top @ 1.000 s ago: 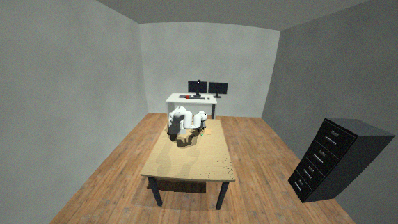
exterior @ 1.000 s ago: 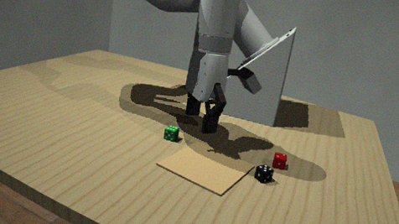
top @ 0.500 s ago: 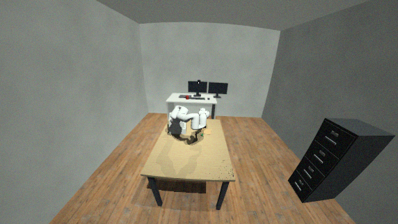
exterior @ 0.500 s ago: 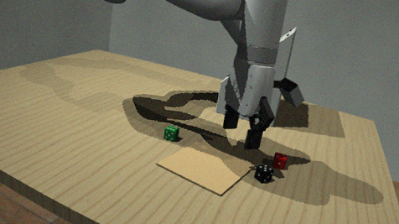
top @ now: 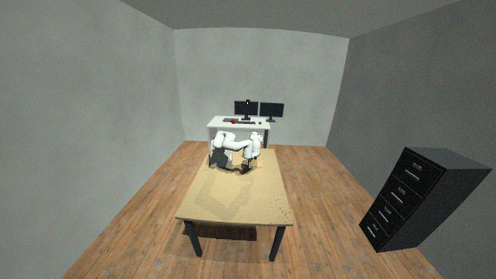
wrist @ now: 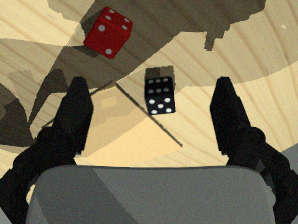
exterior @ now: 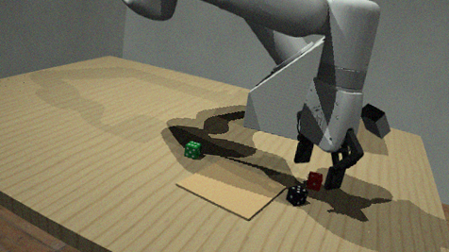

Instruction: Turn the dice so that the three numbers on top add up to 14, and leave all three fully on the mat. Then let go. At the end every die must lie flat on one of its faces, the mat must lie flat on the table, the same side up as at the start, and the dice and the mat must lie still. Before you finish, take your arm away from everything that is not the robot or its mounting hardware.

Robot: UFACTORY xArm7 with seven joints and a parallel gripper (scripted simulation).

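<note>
Now: the red die 4 cm behind my hand and 4 cm below it. From my hand the other things lie so: green die: 4 cm behind, 24 cm to the right, 4 cm below; black die: 3 cm ahead, 2 cm to the right, 4 cm below; tan mat: 4 cm ahead, 13 cm to the right, 5 cm below.
</note>
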